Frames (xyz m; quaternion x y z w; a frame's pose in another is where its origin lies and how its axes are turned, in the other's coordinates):
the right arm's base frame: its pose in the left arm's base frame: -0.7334 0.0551 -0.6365 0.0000 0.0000 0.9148 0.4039
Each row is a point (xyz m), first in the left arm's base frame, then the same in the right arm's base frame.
Working: the left arm's base frame: its pose in the right arm's base frame: -0.5348 -0.5048 0.6365 0.0000 0.0000 -0.9148 0.4039

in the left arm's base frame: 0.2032 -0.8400 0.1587
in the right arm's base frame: -1.2925 -0.0891 0.7952
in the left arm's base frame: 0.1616 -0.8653 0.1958
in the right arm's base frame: -1.2831 -0.0413 0.8323
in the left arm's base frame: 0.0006 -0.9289 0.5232
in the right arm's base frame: -1.2217 0.1205 1.1597
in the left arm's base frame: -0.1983 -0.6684 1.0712
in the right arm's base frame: -0.8952 0.0920 1.7077
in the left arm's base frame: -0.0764 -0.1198 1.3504
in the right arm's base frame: -0.5719 -0.3677 1.9869
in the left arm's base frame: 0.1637 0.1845 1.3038
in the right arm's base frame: -0.5088 -0.7501 1.9403
